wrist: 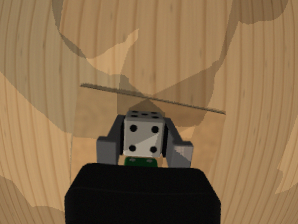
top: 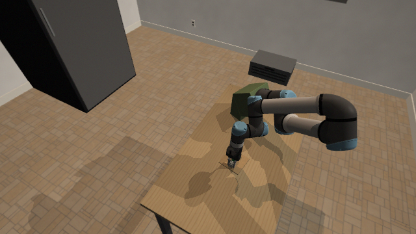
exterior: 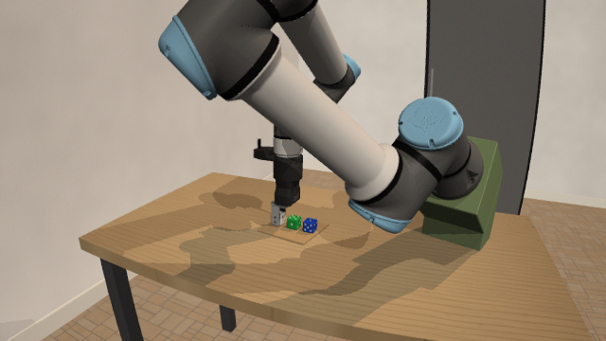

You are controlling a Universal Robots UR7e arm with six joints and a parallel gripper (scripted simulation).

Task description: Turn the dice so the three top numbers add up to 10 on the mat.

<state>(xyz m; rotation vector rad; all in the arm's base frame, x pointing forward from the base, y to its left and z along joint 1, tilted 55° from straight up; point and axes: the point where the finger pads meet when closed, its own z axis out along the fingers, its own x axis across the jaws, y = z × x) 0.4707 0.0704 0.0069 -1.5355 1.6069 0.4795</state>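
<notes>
Right now the white die is right at my hand. The rest, counted from my hand: tan mat: 40 mm behind, 30 mm below, 10 mm to the right; then blue die: 90 mm behind, 10 mm to the right, 10 mm below; then green die: 40 mm behind, 10 mm below.
</notes>
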